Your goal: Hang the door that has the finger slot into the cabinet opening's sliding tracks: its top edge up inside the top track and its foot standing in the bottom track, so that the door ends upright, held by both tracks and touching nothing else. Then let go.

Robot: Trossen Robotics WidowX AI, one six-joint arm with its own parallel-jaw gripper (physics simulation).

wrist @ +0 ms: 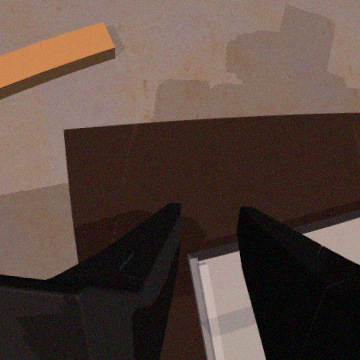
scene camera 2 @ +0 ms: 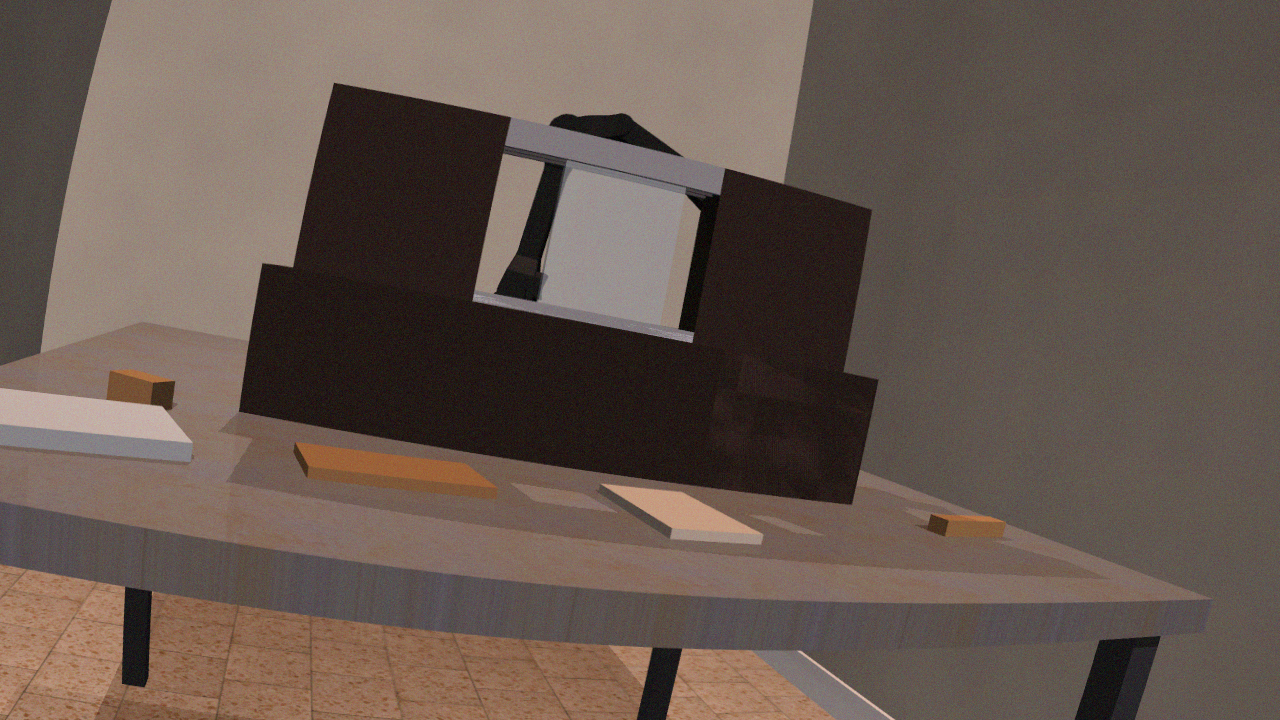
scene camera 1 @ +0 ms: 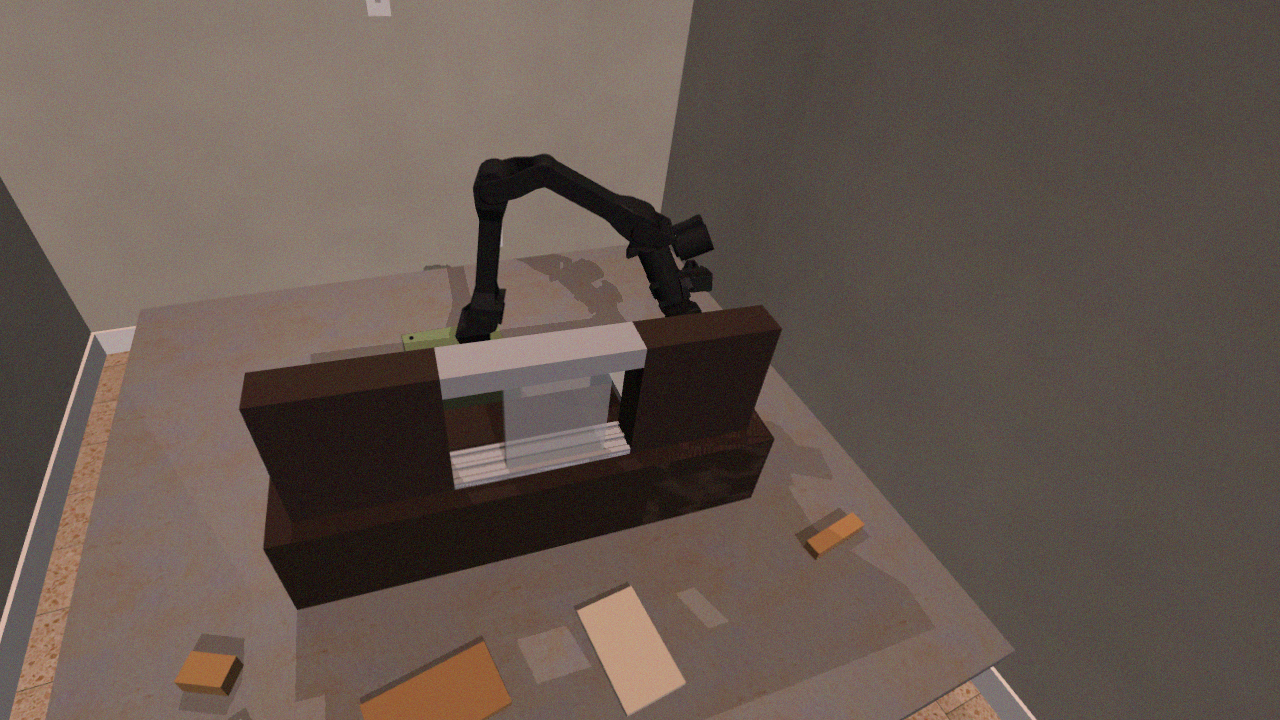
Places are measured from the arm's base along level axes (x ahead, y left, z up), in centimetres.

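Where they show: gripper, fingertip midpoint: (wrist: 209, 216).
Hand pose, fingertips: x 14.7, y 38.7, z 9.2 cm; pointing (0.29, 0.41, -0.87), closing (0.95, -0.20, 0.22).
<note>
After its pixels a point has its place.
The dark cabinet (scene camera 1: 349, 447) @(x 37.6, y -20.8, z 20.9 cm) (scene camera 2: 402, 179) @(x 37.7, y -19.9, z 20.4 cm) (wrist: 125, 165) stands on the table. Its opening has a pale top track (scene camera 1: 541, 362) @(x 37.8, y 3.2, z 29.9 cm) (scene camera 2: 617, 154) @(x 38.1, y 3.9, z 28.3 cm) and a ridged bottom track (scene camera 1: 478, 461) @(x 34.8, y -5.3, z 9.7 cm) (scene camera 2: 581, 314) @(x 38.1, y 3.5, z 9.2 cm). A pale bluish door (scene camera 1: 554, 420) @(x 37.1, y 5.3, z 17.9 cm) (scene camera 2: 613, 246) @(x 37.1, y 5.9, z 17.7 cm) shows upright in the opening, with bare gaps on both sides. Its finger slot cannot be made out, and the views do not settle how its edges sit in the tracks. My gripper (wrist: 209, 216) @(x 14.7, y 38.7, z 9.2 cm) is behind the cabinet in scene camera 1's view, its tips hidden there. Its fingers stand a little apart with nothing between them.
A green piece (scene camera 1: 429, 339) @(x -6.8, y -8.2, z -0.1 cm) lies behind the cabinet. In front lie an orange block (scene camera 1: 834, 534) @(x 54.5, y 51.4, z -6.1 cm) (scene camera 2: 966, 525) @(x 56.2, y 50.1, z -6.7 cm) (wrist: 55, 55), a cream board (scene camera 1: 631, 649) @(x 61.2, y 10.7, z -7.1 cm) (scene camera 2: 682, 513) @(x 62.7, y 10.4, z -7.1 cm), an orange board (scene camera 1: 438, 687) @(x 57.9, y -15.8, z -7.0 cm) (scene camera 2: 393, 471) @(x 62.6, y -16.4, z -7.1 cm) and another orange block (scene camera 1: 207, 671) @(x 47.8, y -43.4, z -5.1 cm) (scene camera 2: 138, 387) @(x 49.7, y -43.4, z -6.0 cm). A white board (scene camera 2: 89, 425) @(x 68.9, y -42.4, z -6.5 cm) lies left.
</note>
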